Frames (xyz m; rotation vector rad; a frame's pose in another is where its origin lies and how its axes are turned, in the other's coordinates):
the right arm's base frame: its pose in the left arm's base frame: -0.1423 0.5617 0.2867 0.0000 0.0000 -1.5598
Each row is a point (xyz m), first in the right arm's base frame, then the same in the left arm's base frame.
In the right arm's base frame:
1: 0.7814 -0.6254 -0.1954
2: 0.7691 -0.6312 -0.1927
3: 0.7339 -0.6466 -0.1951
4: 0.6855 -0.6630 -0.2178
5: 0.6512 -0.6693 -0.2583
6: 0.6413 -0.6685 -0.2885
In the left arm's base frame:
1: -0.7591 -0.2265 0.0913
2: -0.7650 -0.2143 0.0940
3: -0.7808 -0.1793 0.0916
4: -0.7977 -0.1310 0.0689
5: -0.8044 -0.0968 0.0284
6: -0.8037 -0.0869 -0.0018

